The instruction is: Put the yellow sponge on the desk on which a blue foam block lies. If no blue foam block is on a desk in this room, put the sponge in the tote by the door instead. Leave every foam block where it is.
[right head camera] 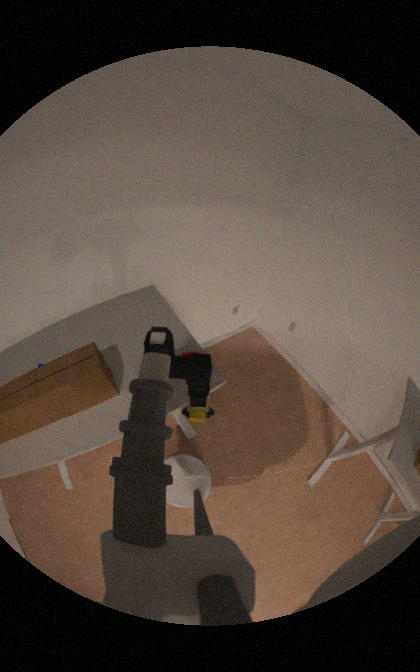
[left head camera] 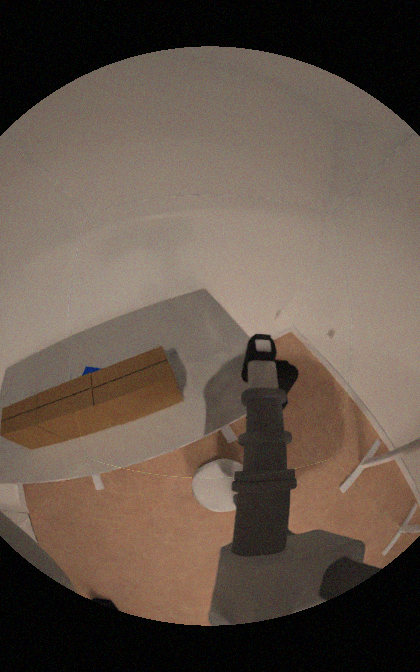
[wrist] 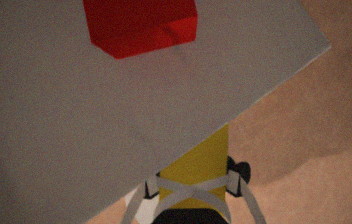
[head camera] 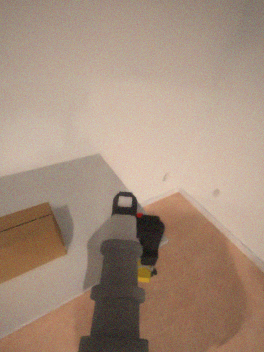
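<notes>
The yellow sponge (head camera: 144, 276) (right head camera: 197, 416) (wrist: 195, 160) is between the fingers of my gripper (head camera: 145, 272) (right head camera: 198, 412) (wrist: 192, 169), which is shut on it. They hang beside the front edge of the grey desk (head camera: 90, 175) (left head camera: 195, 320) (right head camera: 140, 310) (wrist: 75, 100), over the floor side. In the wrist view the desk edge cuts across the sponge's far end. A red block (head camera: 139, 215) (right head camera: 189, 354) (wrist: 145, 30) lies on this desk near its right end. A blue thing (left head camera: 91, 370) (right head camera: 40, 365) shows behind the cardboard box on the same desk, mostly hidden. The tote does not show.
The long cardboard box (head camera: 30, 240) (left head camera: 125, 400) (right head camera: 60, 390) lies on the desk, left of my arm. A white round object (left head camera: 215, 485) (right head camera: 187, 482) is on the floor by the desk. Another desk (right head camera: 407, 435) stands at the right. Walls meet behind the first desk.
</notes>
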